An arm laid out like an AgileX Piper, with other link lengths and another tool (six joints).
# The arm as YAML. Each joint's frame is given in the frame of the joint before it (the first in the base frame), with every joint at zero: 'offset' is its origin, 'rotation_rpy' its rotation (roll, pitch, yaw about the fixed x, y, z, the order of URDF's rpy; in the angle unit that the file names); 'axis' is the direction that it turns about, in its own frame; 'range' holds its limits. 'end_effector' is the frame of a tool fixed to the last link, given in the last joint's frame.
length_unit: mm
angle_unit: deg
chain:
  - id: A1
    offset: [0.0, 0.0, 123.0]
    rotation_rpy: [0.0, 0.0, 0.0]
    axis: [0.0, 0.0, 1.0]
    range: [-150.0, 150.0]
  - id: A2
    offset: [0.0, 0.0, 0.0]
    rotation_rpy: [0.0, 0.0, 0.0]
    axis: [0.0, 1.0, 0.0]
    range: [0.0, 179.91]
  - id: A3
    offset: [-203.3, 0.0, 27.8]
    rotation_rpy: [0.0, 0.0, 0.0]
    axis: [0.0, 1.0, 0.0]
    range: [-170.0, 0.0]
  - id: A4
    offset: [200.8, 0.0, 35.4]
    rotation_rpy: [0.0, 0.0, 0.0]
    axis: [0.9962, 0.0, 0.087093]
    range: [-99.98, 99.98]
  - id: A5
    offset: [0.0, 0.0, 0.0]
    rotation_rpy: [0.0, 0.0, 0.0]
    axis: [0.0, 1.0, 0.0]
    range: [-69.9, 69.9]
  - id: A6
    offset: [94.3, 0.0, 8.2]
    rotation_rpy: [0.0, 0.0, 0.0]
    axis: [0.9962, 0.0, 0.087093]
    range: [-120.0, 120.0]
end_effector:
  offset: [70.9, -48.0, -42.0]
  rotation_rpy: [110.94, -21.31, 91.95]
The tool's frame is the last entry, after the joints.
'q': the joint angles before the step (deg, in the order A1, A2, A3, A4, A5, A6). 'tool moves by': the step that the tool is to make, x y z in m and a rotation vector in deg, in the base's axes. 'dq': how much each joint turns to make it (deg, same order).
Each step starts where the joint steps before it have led.
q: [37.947, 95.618, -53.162, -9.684, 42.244, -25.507]
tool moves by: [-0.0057, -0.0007, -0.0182, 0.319, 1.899, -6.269]
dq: [0.000, 4.523, -0.571, 0.148, -1.954, 6.559]
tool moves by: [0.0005, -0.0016, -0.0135, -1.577, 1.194, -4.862]
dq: [-0.135, 5.240, -2.469, -1.788, -0.154, 6.054]
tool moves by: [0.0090, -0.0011, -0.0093, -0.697, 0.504, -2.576]
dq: [-1.444, 4.569, -3.543, -0.572, -0.002, 1.556]
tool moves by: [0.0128, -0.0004, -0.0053, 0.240, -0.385, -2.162]
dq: [-1.825, 3.587, -3.991, -0.093, 0.005, 0.407]
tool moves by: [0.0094, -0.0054, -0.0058, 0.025, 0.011, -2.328]
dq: [-2.208, 2.814, -2.700, -0.002, -0.103, 0.138]
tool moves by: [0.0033, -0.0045, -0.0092, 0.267, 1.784, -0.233]
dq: [-1.831, 2.406, -1.327, 2.020, -0.071, -3.062]
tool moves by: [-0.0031, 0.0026, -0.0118, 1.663, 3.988, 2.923]
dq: [-0.997, 1.898, -0.446, 5.765, 0.523, -8.198]
